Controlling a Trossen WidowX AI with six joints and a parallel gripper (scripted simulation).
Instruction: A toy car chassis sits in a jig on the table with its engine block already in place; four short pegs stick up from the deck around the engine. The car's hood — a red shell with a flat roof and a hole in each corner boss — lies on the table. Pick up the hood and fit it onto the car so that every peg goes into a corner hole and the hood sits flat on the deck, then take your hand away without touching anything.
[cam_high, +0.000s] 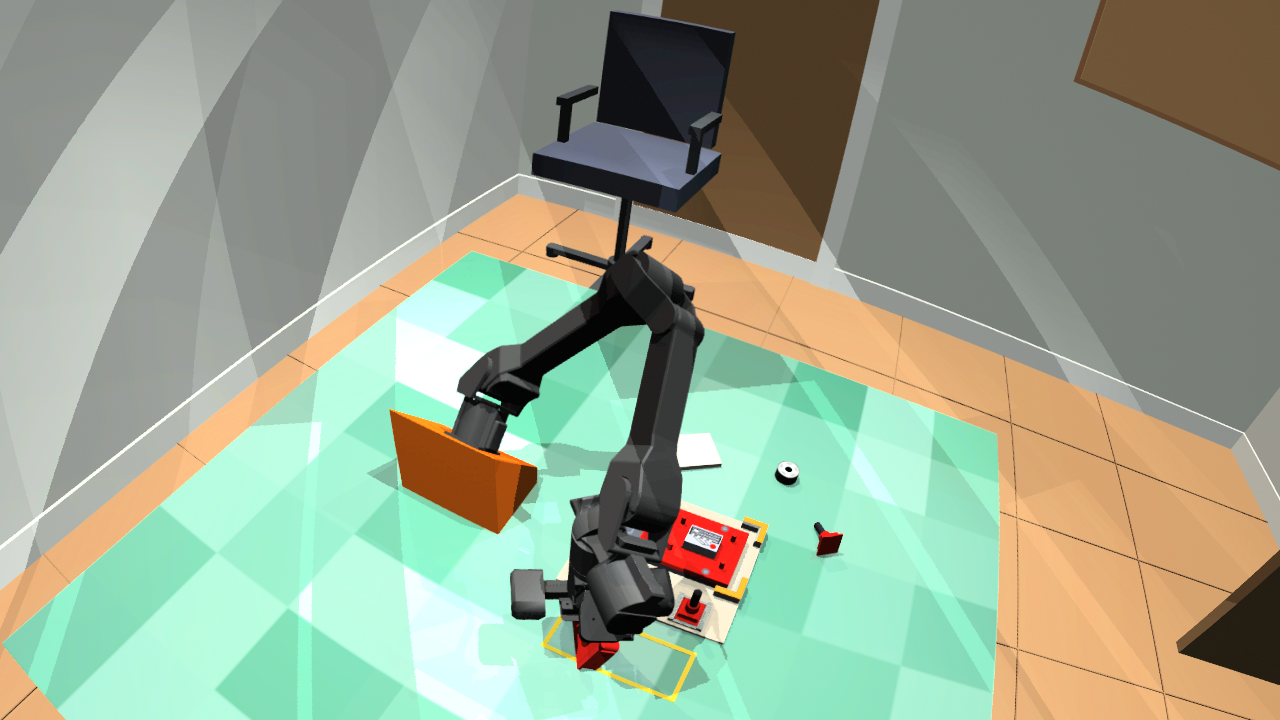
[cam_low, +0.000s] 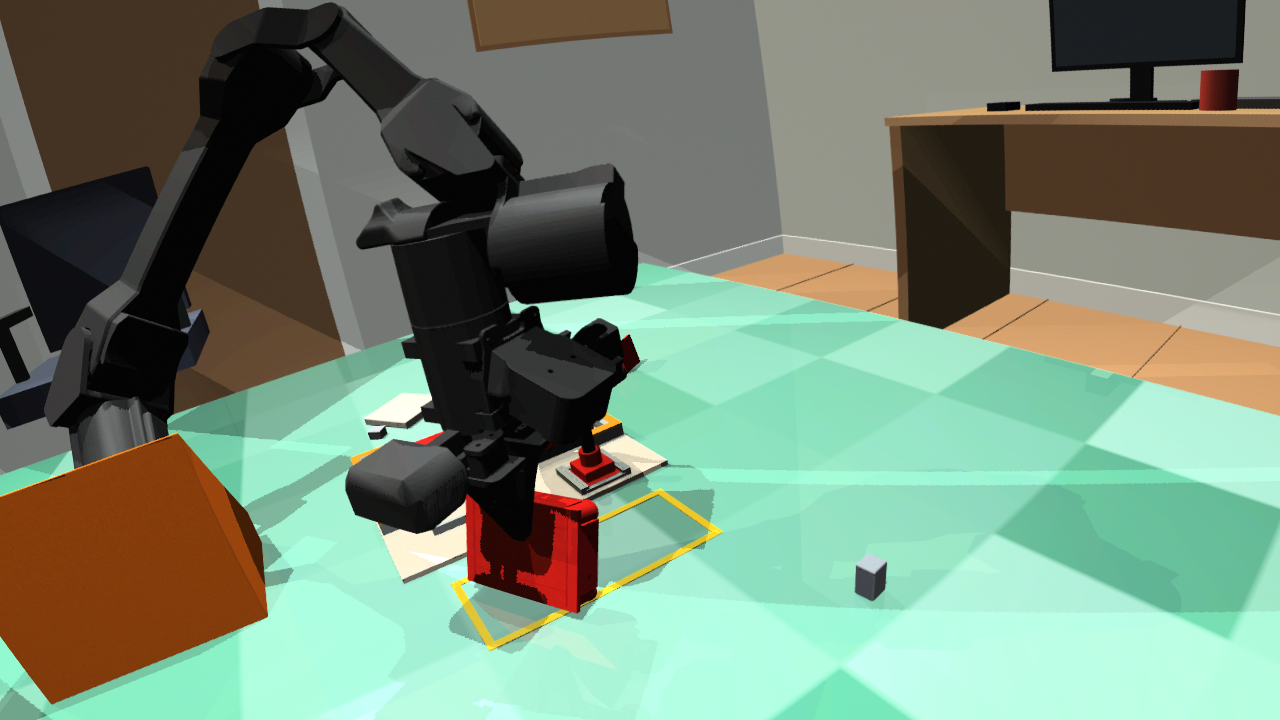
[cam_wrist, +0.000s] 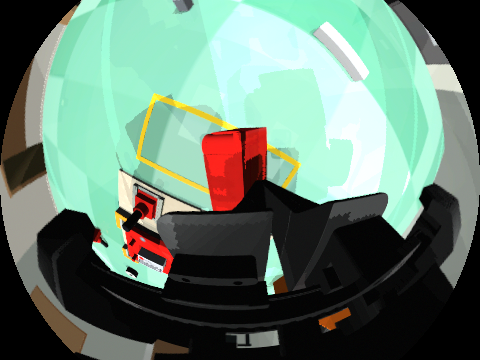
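The red hood lies 10 mm to the left of my gripper tip and 10 mm below it. The rest, counted from my gripper tip: thin white bar 10 mm behind, 180 mm to the right, 40 mm below; white plate 40 mm behind, 420 mm to the left, 50 mm below; grey engine block 60 mm ahead, 240 mm to the left, 30 mm below.
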